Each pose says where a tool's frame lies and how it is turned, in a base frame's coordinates. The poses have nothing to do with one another.
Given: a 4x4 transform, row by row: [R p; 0 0 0 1], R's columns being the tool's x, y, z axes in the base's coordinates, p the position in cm. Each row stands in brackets.
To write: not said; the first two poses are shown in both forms.
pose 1, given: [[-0.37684 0.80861 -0.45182 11.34], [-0.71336 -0.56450 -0.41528 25.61], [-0.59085 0.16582 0.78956 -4.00], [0 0 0 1]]
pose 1, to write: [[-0.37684 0.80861 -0.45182 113.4], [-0.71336 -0.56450 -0.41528 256.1], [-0.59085 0.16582 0.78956 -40.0], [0 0 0 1]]
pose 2, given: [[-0.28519 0.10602 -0.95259 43.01], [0.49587 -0.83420 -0.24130 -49.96], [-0.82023 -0.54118 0.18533 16.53], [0 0 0 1]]
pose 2, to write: [[-0.28519 0.10602 -0.95259 430.1], [0.49587 -0.83420 -0.24130 -499.6], [-0.82023 -0.54118 0.18533 165.3], [0 0 0 1]]
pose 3, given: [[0.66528 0.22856 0.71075 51.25], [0.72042 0.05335 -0.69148 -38.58], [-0.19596 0.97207 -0.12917 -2.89], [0 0 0 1]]
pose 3, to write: [[0.66528 0.22856 0.71075 512.5], [0.72042 0.05335 -0.69148 -385.8], [-0.19596 0.97207 -0.12917 -28.9], [0 0 0 1]]
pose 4, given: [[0.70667 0.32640 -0.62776 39.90], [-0.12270 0.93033 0.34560 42.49], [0.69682 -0.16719 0.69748 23.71], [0 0 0 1]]
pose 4, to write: [[0.70667 0.32640 -0.62776 399.0], [-0.12270 0.93033 0.34560 424.9], [0.69682 -0.16719 0.69748 237.1], [0 0 0 1]]
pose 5, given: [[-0.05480 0.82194 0.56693 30.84], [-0.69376 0.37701 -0.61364 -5.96], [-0.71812 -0.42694 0.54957 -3.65], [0 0 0 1]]
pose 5, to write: [[-0.05480 0.82194 0.56693 308.4], [-0.69376 0.37701 -0.61364 -59.6], [-0.71812 -0.42694 0.54957 -36.5], [0 0 0 1]]
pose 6, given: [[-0.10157 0.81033 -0.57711 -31.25], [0.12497 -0.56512 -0.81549 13.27], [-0.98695 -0.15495 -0.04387 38.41], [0 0 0 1]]
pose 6, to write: [[-0.10157 0.81033 -0.57711 -312.5], [0.12497 -0.56512 -0.81549 132.7], [-0.98695 -0.15495 -0.04387 384.1], [0 0 0 1]]
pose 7, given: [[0.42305 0.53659 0.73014 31.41], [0.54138 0.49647 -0.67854 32.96], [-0.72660 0.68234 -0.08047 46.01], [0 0 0 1]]
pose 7, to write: [[0.42305 0.53659 0.73014 314.1], [0.54138 0.49647 -0.67854 329.6], [-0.72660 0.68234 -0.08047 460.1], [0 0 0 1]]
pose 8, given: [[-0.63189 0.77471 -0.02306 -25.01], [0.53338 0.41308 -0.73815 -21.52], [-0.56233 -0.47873 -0.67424 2.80], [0 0 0 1]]
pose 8, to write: [[-0.63189 0.77471 -0.02306 -250.1], [0.53338 0.41308 -0.73815 -215.2], [-0.56233 -0.47873 -0.67424 28.0], [0 0 0 1]]
